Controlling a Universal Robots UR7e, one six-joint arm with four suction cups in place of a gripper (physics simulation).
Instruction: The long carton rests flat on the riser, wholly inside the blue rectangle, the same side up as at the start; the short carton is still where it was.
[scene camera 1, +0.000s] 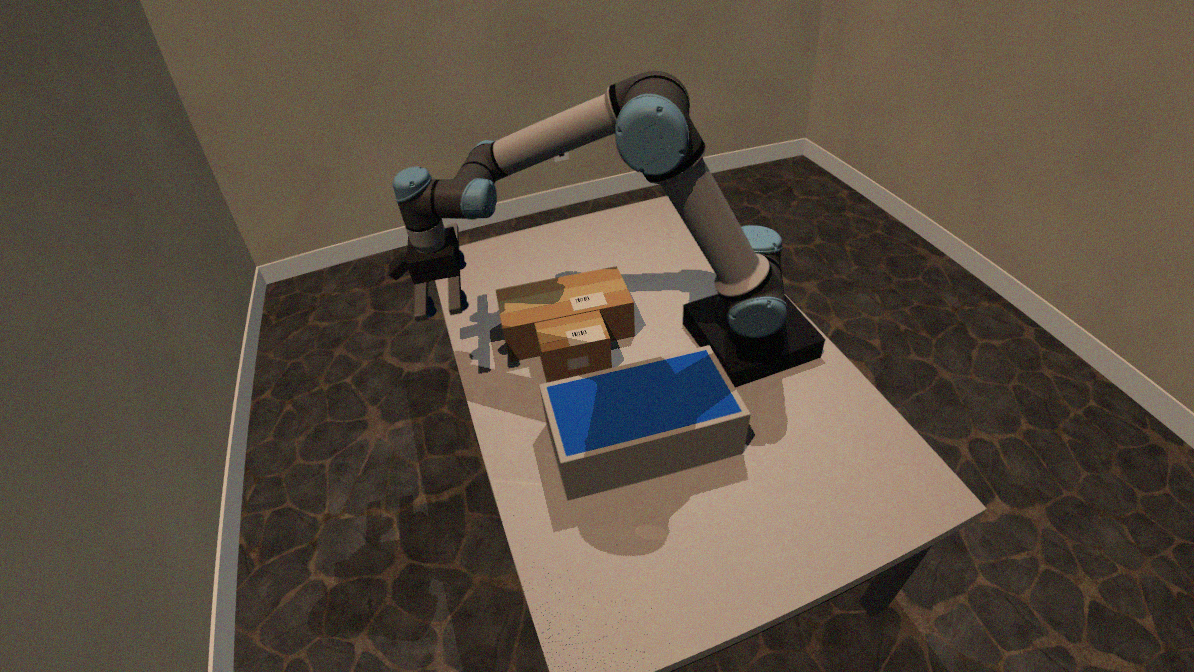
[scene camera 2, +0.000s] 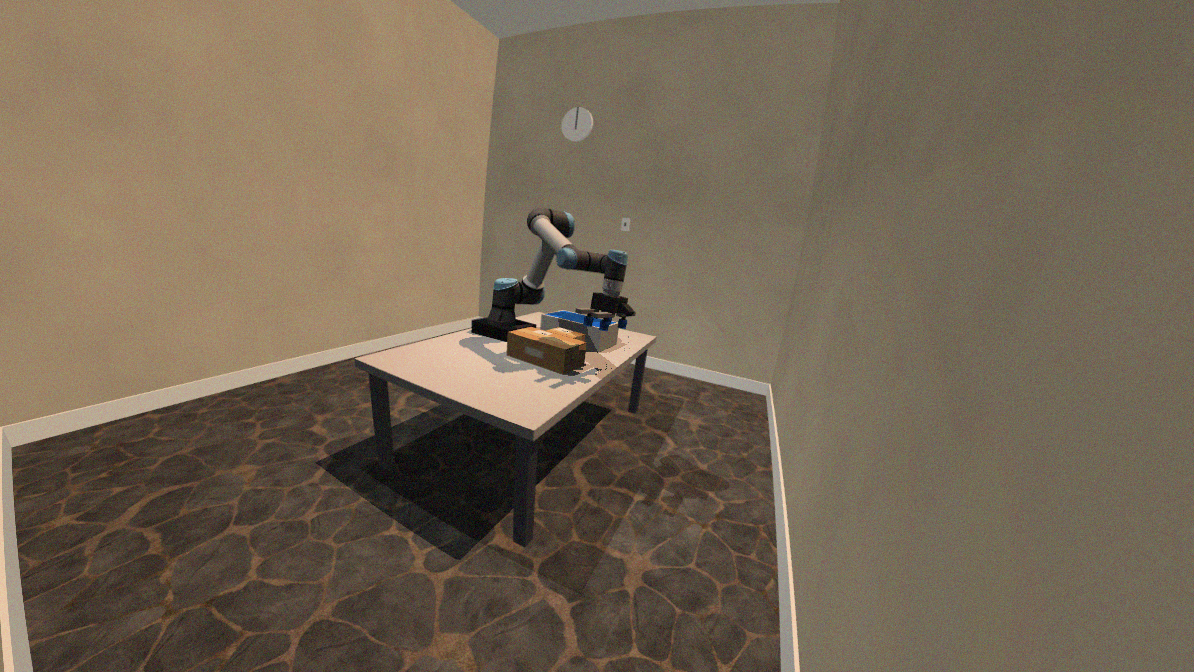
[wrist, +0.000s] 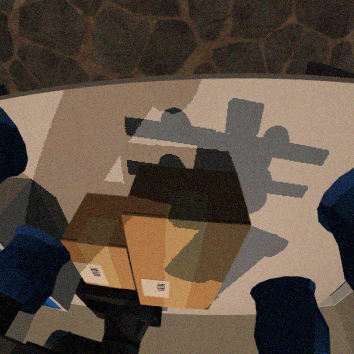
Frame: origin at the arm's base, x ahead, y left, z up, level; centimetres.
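Seen in the pictures: hand, its tool point: (scene camera 1: 444, 287) (scene camera 2: 605, 326) (wrist: 160, 234); arm's base, origin of its link: (scene camera 2: 501, 322) (wrist: 128, 313).
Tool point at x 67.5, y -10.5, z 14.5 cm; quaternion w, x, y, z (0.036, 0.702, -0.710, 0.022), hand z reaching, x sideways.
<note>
Offsets run from my tool point to a thing's top centre. Level surfaces: height alone.
The long carton @(dx -26.1, dy -2.6, dz -10.0 cm) (scene camera 1: 534, 312) (scene camera 2: 543, 352) (wrist: 185, 255) lies flat on the table, barcode label upward. The short carton @(dx -26.0, dy +10.3, dz -10.0 cm) (scene camera 1: 555, 360) (wrist: 112, 260) lies close against its riser-facing side, label up; it is largely hidden in scene camera 2. The grey riser @(dx -35.4, dy +35.4, dz -8.5 cm) (scene camera 1: 660, 464) (scene camera 2: 603, 338) stands beside the short carton, and the blue rectangle @(dx -35.4, dy +35.4, dz -8.5 cm) (scene camera 1: 651, 409) on its top bears no carton. My gripper (scene camera 1: 441, 309) (scene camera 2: 606, 322) is open and holds nothing. It hangs above the table's edge, off the end of the long carton, cups downward. In the wrist view its blue cups frame both cartons.
The arm's black base (scene camera 1: 718, 338) (scene camera 2: 492, 327) stands on the table @(dz -20.5 cm) (scene camera 1: 835, 500) (scene camera 2: 451, 367) near the riser's far end. The arm arches high over the table. The table's long edge runs below the gripper, with stone floor beyond. Walls stand around the table.
</note>
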